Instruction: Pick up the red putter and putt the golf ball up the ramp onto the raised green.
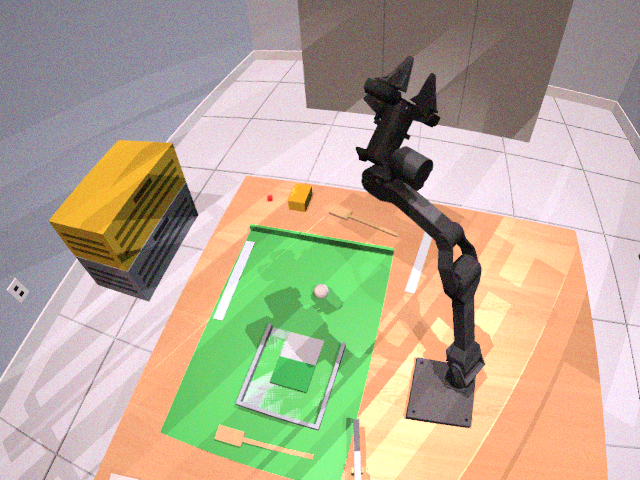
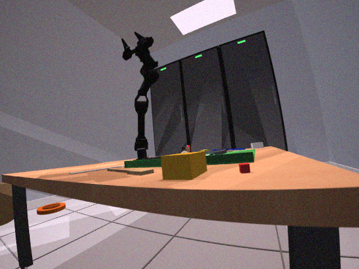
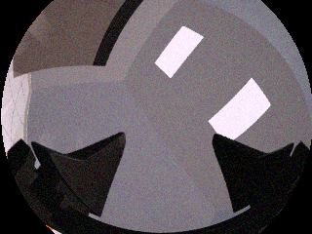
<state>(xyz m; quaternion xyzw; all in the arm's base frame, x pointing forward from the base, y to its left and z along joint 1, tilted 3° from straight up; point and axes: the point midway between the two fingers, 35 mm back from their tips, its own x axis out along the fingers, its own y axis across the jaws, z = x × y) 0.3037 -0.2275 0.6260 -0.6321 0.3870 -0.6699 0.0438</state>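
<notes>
Now: gripper tip 610 mm to the right of the red putter, 610 mm above it and 140 mm past it. The rest, counted from my gripper tip: green mat: 670 mm below, 330 mm to the left, 200 mm ahead; then yellow block: 650 mm below, 410 mm ahead, 160 mm to the right; then white golf ball: 640 mm below, 170 mm ahead, 160 mm to the left.
</notes>
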